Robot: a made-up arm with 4 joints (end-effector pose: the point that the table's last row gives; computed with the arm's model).
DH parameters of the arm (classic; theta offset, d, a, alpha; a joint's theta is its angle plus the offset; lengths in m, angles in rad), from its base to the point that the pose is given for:
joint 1: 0 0.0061 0.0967 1.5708
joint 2: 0 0.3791 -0.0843 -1.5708
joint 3: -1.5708 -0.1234 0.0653 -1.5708
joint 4: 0 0.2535 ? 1.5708
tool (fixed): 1.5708 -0.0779 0 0
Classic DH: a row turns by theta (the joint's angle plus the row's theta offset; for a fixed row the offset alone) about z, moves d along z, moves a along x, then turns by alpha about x.
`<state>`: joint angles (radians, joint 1 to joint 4).
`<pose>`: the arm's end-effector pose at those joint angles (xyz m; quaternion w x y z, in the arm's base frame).
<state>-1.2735 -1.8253 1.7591 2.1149</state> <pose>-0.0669 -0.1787 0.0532 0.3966 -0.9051 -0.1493 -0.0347</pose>
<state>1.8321 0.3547 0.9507 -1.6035</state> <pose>0.1567 0.4156 -0.1794 0.1762 -0.0739 -0.8069 0.5589</pose>
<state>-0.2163 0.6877 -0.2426 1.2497</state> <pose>0.1497 -0.4294 0.1090 0.7410 0.5399 -0.3987 0.0235</pose>
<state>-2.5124 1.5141 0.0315 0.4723</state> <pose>-0.3482 0.0829 0.1646 0.3828 -0.5830 -0.3575 -0.6212</pose>
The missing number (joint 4, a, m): -0.145
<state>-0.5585 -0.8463 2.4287 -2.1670</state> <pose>-0.1507 0.0310 -0.0229 0.6152 -0.2867 -0.6335 0.3715</pose>
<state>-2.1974 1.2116 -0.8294 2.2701</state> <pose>-0.5516 0.3175 0.0323 0.3461 -0.1091 -0.9303 0.0537</pose>
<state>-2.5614 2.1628 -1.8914 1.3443</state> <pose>-0.4853 0.4391 -0.0964 0.0436 0.4055 0.8843 -0.2275</pose>
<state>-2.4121 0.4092 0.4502 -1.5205</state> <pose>-0.5523 0.0308 -0.1628 0.2560 -0.5211 0.5402 -0.6091</pose>
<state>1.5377 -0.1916 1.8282 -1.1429</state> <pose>0.1135 -0.0358 -0.2619 0.0862 -0.0719 0.4554 -0.8832</pose>
